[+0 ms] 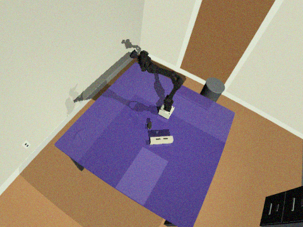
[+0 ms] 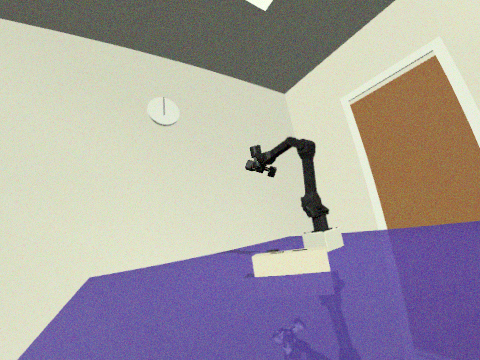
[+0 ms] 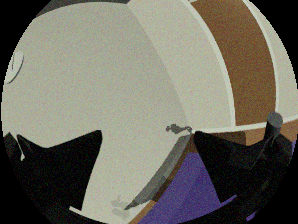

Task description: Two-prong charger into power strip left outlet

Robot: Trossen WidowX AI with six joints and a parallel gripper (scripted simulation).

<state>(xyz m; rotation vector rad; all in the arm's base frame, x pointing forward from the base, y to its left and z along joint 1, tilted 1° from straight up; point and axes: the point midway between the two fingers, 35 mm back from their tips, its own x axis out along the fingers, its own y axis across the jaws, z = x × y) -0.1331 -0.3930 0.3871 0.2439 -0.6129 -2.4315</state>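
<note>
My gripper tip is now 39 cm short of the charger, 33 cm to the right of it and 44 cm above it.
</note>
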